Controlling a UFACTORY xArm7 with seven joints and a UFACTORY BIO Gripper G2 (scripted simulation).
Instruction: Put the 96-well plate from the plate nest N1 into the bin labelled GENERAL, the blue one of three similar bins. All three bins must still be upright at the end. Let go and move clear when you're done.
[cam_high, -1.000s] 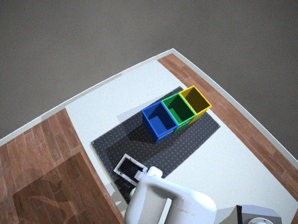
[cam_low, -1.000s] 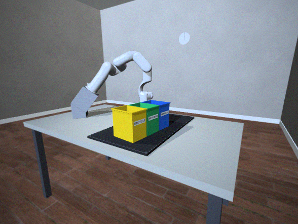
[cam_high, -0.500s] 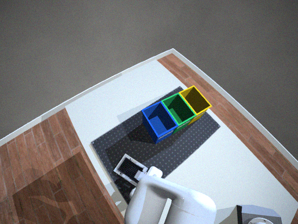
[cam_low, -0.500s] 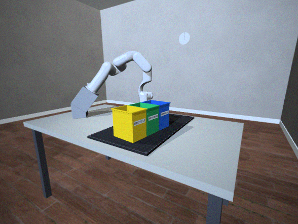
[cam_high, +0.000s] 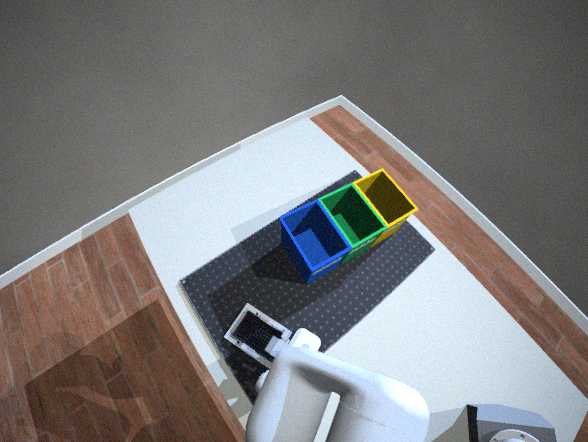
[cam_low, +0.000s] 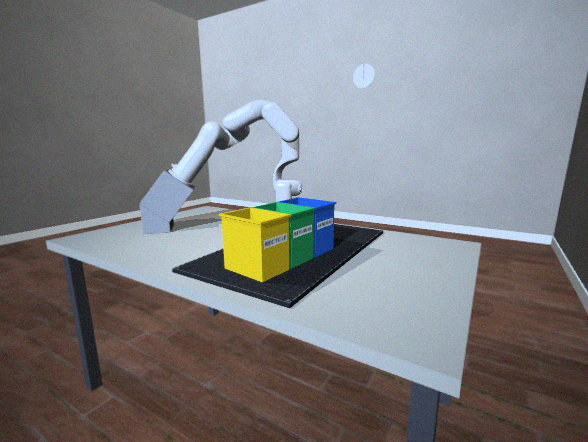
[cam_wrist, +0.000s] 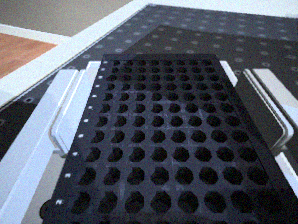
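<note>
My hand is 30 mm above the white plate nest N1. The rest, counted from my hand: black 96-well plate 10 mm below; then green bin 400 mm to the right, 130 mm ahead, 60 mm above; then blue general bin 270 mm to the right, 130 mm ahead, 60 mm above.
</note>
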